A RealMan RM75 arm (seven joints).
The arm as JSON. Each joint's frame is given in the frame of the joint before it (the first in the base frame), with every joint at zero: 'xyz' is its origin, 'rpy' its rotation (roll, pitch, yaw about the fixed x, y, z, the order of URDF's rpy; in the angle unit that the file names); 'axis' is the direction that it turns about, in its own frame. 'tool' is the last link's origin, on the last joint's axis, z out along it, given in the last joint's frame.
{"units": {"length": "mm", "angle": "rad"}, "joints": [
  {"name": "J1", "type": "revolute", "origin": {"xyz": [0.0, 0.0, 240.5], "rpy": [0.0, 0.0, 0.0]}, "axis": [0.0, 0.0, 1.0]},
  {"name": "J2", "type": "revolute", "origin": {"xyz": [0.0, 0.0, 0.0], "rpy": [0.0, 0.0, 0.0]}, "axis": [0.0, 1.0, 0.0]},
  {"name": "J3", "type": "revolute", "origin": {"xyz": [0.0, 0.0, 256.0], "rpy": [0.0, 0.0, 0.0]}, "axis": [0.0, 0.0, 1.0]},
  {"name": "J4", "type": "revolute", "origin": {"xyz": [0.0, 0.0, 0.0], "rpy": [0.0, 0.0, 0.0]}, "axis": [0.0, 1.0, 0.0]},
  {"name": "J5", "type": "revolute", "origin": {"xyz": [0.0, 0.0, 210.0], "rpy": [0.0, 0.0, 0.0]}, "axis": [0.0, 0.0, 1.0]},
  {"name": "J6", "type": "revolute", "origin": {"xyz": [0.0, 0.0, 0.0], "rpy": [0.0, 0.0, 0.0]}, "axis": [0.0, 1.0, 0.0]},
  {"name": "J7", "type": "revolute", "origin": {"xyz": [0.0, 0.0, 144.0], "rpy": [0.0, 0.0, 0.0]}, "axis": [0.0, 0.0, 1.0]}
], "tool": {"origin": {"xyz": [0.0, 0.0, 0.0], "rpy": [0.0, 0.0, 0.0]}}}
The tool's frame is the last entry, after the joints.
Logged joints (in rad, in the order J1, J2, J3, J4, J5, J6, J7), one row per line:
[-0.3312, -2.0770, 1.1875, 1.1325, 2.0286, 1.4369, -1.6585]
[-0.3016, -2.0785, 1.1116, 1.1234, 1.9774, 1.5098, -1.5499]
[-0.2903, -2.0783, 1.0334, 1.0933, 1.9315, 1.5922, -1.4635]
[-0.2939, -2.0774, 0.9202, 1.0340, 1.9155, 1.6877, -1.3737]
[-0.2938, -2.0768, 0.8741, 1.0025, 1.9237, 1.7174, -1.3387]
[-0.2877, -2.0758, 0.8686, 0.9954, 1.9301, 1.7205, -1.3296]
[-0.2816, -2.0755, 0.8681, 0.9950, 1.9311, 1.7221, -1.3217]
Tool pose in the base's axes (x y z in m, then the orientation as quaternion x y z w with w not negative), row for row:
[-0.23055, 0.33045, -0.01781, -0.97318, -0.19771, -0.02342, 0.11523]
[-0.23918, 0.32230, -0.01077, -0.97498, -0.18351, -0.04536, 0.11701]
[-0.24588, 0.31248, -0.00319, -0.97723, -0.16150, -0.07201, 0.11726]
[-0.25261, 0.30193, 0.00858, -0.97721, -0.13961, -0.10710, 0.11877]
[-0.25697, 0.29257, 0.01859, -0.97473, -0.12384, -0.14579, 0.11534]
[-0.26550, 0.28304, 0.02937, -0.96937, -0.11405, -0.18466, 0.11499]
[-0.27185, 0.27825, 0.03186, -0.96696, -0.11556, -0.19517, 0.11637]
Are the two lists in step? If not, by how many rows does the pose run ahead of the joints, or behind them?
The pose runs 2 rows behind the joints: the pose in row i belongs to the joints in row i - 2.
